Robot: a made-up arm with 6 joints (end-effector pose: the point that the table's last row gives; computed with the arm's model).
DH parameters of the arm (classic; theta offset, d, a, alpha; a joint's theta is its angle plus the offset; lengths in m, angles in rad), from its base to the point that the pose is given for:
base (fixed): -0.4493 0 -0.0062 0
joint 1: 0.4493 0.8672 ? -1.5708
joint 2: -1.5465 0 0.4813 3.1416
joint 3: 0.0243 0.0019 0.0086 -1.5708
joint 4: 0 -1.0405 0.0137 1.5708
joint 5: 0 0.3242 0.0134 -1.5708
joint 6: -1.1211 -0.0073 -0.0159 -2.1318
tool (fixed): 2.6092 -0.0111 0 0
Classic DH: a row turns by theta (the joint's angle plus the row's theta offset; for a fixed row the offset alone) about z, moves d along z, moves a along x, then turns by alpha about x.
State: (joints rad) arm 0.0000 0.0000 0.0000 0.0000 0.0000 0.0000
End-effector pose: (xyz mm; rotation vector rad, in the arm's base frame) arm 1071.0 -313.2 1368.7 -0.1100 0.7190 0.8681
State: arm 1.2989 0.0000 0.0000 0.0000 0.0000 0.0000
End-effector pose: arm 587.8 954.9 1368.7 -0.6193 0.6000 2.0967
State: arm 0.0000 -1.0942 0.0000 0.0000 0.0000 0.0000
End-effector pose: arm 55.2 -313.2 2033.4 -0.5352 -0.3067 0.6712
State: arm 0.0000 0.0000 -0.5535 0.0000 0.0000 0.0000
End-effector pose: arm 926.1 -313.2 818.0 0.1376 1.2345 0.9063
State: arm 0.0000 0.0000 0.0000 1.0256 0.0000 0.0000
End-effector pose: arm 1071.0 -152.0 1631.5 -1.0196 1.1063 0.4243
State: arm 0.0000 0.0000 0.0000 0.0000 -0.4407 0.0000
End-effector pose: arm 1070.0 -313.2 1368.3 0.0853 1.1298 0.9021
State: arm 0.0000 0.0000 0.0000 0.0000 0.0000 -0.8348
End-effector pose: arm 1071.0 -305.1 1381.3 0.6334 0.3112 1.1055
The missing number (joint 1, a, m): 0.023
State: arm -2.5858 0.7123 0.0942 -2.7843 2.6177 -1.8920
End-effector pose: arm -809.1 -843.2 554.9 2.0424 0.0854 1.8151
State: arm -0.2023 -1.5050 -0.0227 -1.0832 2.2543 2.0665
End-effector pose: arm -113.8 -147.6 1911.3 1.1757 -0.7284 -1.1088
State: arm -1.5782 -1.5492 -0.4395 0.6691 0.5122 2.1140
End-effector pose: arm -258.9 217.5 1923.9 0.6734 -1.1770 2.1201
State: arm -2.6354 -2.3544 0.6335 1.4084 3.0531 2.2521
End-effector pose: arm 1194.6 734.9 352.3 1.0003 1.2472 -1.4687
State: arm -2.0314 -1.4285 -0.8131 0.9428 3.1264 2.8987
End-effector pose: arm -299.6 -116.9 1771.1 0.8689 1.3382 1.7308
